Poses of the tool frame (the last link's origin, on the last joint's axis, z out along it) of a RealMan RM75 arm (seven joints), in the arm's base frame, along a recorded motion.
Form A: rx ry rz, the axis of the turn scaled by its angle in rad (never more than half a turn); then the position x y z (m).
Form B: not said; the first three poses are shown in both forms.
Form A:
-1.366 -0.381 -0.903 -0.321 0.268 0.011
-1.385 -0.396 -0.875 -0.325 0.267 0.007
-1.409 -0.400 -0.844 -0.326 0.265 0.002
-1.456 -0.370 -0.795 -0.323 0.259 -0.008
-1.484 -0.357 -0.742 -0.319 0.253 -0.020
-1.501 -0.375 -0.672 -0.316 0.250 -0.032
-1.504 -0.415 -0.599 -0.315 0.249 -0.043
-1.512 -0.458 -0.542 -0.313 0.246 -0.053
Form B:
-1.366 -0.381 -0.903 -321 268 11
-1.385 -0.396 -0.875 -325 267 7
-1.409 -0.400 -0.844 -326 265 2
-1.456 -0.370 -0.795 -323 259 -8
-1.484 -0.357 -0.742 -319 253 -20
-1.501 -0.375 -0.672 -316 250 -32
-1.504 -0.415 -0.599 -315 249 -43
-1.512 -0.458 -0.542 -313 246 -53

